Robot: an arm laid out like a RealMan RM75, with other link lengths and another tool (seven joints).
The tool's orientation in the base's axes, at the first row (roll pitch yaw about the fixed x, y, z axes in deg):
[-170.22, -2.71, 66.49]
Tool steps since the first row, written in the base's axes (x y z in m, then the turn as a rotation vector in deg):
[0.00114, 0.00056, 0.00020, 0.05, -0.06, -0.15]
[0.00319, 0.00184, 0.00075, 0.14, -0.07, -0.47]
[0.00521, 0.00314, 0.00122, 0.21, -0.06, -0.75]
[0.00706, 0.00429, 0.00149, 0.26, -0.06, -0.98]
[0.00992, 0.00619, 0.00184, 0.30, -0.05, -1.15]
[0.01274, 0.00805, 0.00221, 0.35, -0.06, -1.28]
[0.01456, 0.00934, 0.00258, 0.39, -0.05, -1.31]
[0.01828, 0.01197, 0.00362, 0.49, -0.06, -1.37]
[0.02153, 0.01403, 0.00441, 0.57, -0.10, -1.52]
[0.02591, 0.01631, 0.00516, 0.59, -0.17, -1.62]
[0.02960, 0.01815, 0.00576, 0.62, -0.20, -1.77]
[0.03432, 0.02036, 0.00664, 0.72, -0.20, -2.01]
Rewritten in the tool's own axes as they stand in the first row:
[0.00098, 0.00078, -0.00029, -0.04, 0.09, 0.13]
[0.00299, 0.00206, -0.00097, -0.03, 0.23, 0.44]
[0.00501, 0.00331, -0.00157, -0.01, 0.34, 0.70]
[0.00681, 0.00449, -0.00196, 0.00, 0.43, 0.92]
[0.00971, 0.00630, -0.00249, 0.02, 0.49, 1.09]
[0.01255, 0.00807, -0.00303, 0.02, 0.56, 1.21]
[0.01448, 0.00916, -0.00351, 0.05, 0.60, 1.23]
[0.01842, 0.01135, -0.00475, 0.08, 0.70, 1.27]
[0.02164, 0.01336, -0.00574, 0.06, 0.81, 1.41]
[0.02551, 0.01633, -0.00683, 0.00, 0.88, 1.49]
[0.02869, 0.01886, -0.00773, -0.02, 0.94, 1.64]
[0.03264, 0.02214, -0.00899, 0.01, 1.07, 1.86]

